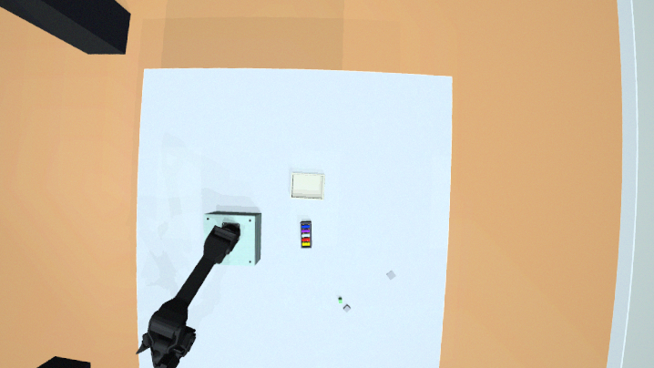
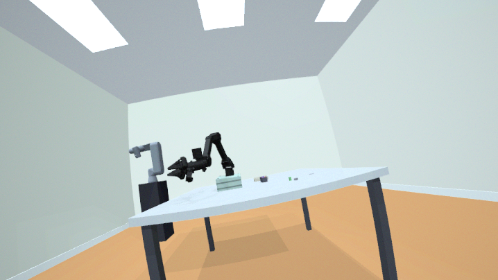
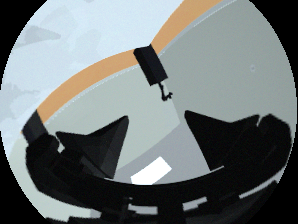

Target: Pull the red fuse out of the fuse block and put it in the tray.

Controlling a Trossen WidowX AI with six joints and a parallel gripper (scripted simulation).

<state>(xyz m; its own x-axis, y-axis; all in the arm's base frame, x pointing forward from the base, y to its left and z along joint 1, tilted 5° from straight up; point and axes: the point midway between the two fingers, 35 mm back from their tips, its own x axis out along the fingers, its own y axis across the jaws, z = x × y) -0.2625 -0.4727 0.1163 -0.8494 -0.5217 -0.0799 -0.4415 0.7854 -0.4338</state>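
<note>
The red fuse is 56 cm ahead of my gripper tip, 47 cm to the left of it and 16 cm below it. The rest, counted from my gripper tip: green piece: 71 cm ahead, 23 cm to the left, 18 cm below; cream tray: 55 cm ahead, 68 cm to the left, 19 cm below.
</note>
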